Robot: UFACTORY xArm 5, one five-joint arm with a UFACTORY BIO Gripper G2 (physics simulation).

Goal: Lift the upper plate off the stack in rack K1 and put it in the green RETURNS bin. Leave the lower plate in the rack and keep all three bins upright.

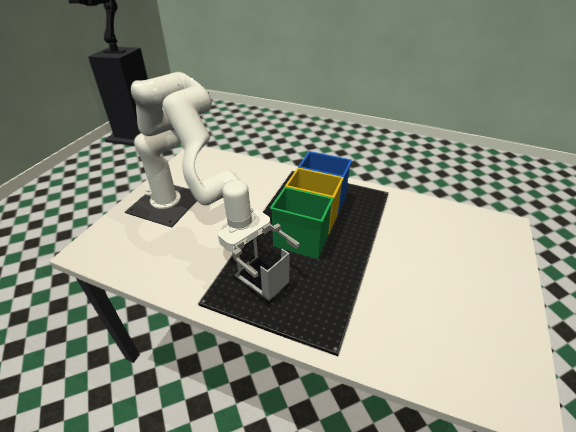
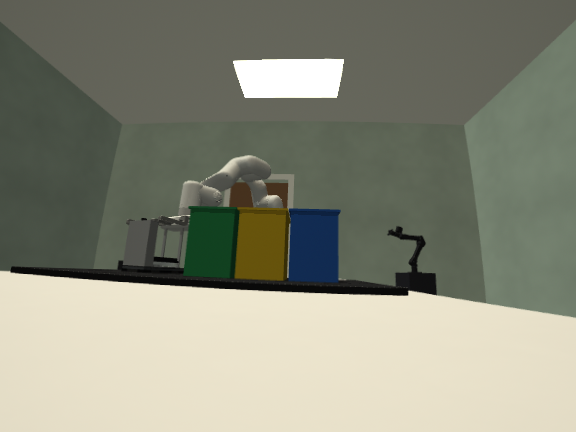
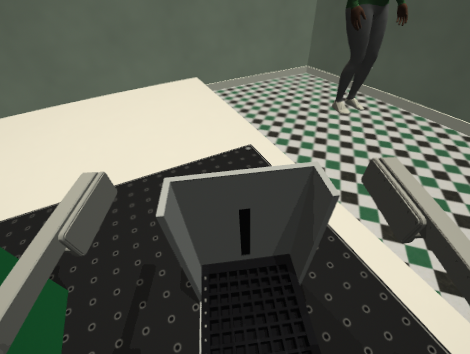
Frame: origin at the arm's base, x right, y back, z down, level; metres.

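Seen in the pictures: hand, its tool point: point(image 1: 273, 256) point(image 3: 238, 204); arm's base, origin of its link: point(image 1: 165, 199).
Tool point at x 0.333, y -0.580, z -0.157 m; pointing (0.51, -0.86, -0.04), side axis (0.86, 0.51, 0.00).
Offsets run from my tool point to a thing's top centre.
Rack K1 @(dx -0.017, dy +0.049, dz +0.000 m) point(image 1: 276, 279) point(image 2: 139, 244) point(image 3: 215, 200) is a grey holder with tall walls and thin posts, standing upright on the black board. A black gridded plate @(dx -0.012, dy +0.040, dz +0.104 m) point(image 3: 255, 305) lies low inside it. Whether one plate or two lie there cannot be told; the rack walls hide the sides. My gripper point(image 1: 274, 258) point(image 2: 149, 220) point(image 3: 242, 207) is wide open and empty, at about the height of the rack's top, with one finger out to each side. The green RETURNS bin @(dx -0.231, dy -0.033, dz -0.029 m) point(image 1: 300, 235) point(image 2: 211, 242) point(image 3: 42, 320) stands upright beside the rack. No plate can be made out in its visible inside.
The yellow bin @(dx -0.362, dy -0.049, dz -0.029 m) point(image 1: 315, 182) point(image 2: 261, 245) and blue bin @(dx -0.494, dy -0.064, dz -0.029 m) point(image 1: 327, 162) point(image 2: 314, 246) stand upright in a row behind the green one. All stand on the perforated black board point(image 1: 320, 310) point(image 2: 350, 286) point(image 3: 145, 200). A person point(image 3: 367, 45) stands beyond the table.
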